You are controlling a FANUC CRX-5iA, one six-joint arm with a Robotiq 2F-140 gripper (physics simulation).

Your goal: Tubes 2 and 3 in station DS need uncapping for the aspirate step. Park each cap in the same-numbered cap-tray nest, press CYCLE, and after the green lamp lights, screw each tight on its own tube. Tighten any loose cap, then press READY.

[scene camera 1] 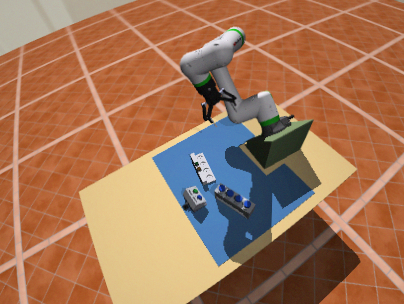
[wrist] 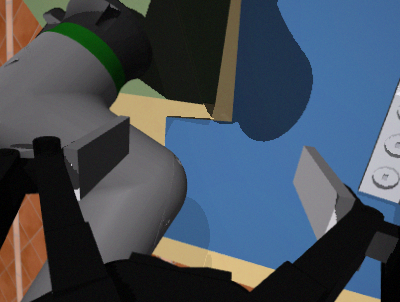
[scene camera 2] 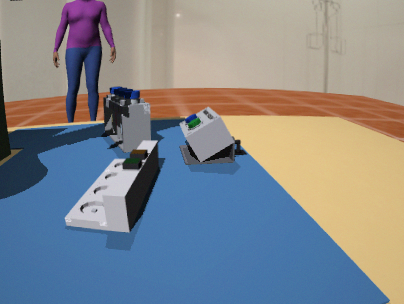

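Where they show: gripper, fingertip midpoint: point(scene camera 1: 226, 118) point(wrist: 211, 149); arm's base, origin of the base link: point(scene camera 1: 273, 131) point(wrist: 112, 38).
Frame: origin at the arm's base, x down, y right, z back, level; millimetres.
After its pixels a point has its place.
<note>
Station DS point(scene camera 1: 232, 204) {x 118, y -211, z -440 mm} point(scene camera 2: 136, 125) {x 94, y -104, z -468 mm} is a grey rack with a row of blue caps point(scene camera 1: 238, 198) point(scene camera 2: 124, 93) on its tubes. Whether any cap is loose cannot be told. The white cap tray point(scene camera 1: 206, 175) {x 137, y 34, z -467 mm} point(scene camera 2: 115, 210) {x 119, y 206, z -474 mm} point(wrist: 377, 162) {x 136, y 147, z -422 mm} has round nests with no caps showing; its green lamp point(scene camera 2: 132, 163) {x 94, y 127, z -487 mm} and amber lamp point(scene camera 2: 138, 154) {x 94, y 88, z -491 mm} look dark. The tilted grey button box point(scene camera 1: 195, 201) {x 66, y -110, z -610 mm} point(scene camera 2: 210, 140) {x 104, y -14, z -605 mm} has a green button point(scene camera 1: 195, 191) {x 77, y -53, z -581 mm} point(scene camera 2: 194, 123) {x 79, y -36, z -579 mm} and a blue button point(scene camera 1: 199, 197) {x 77, y -96, z -579 mm} point(scene camera 2: 191, 118) {x 78, y -81, z -577 mm}; labels are unreadable. My gripper point(scene camera 1: 223, 112) {x -158, y 126, z -261 mm} point(wrist: 211, 149) {x -158, y 126, z -261 mm} is open and empty, high above the table's far edge, away from rack and tray.
A dark green upright panel point(scene camera 1: 290, 145) {x 23, y -122, z 29 mm} point(wrist: 187, 50) {x 13, y 15, z -136 mm} stands beside the arm's base, at the right in scene camera 1. The rack, tray and button box stand on the blue mat point(scene camera 1: 175, 155) {x 147, y 284, z -567 mm} point(scene camera 2: 240, 240) {x 147, y 231, z -605 mm} on the wooden table point(scene camera 1: 115, 210) {x 150, y 122, z -1052 mm}. A person point(scene camera 2: 82, 30) stands behind the table.
</note>
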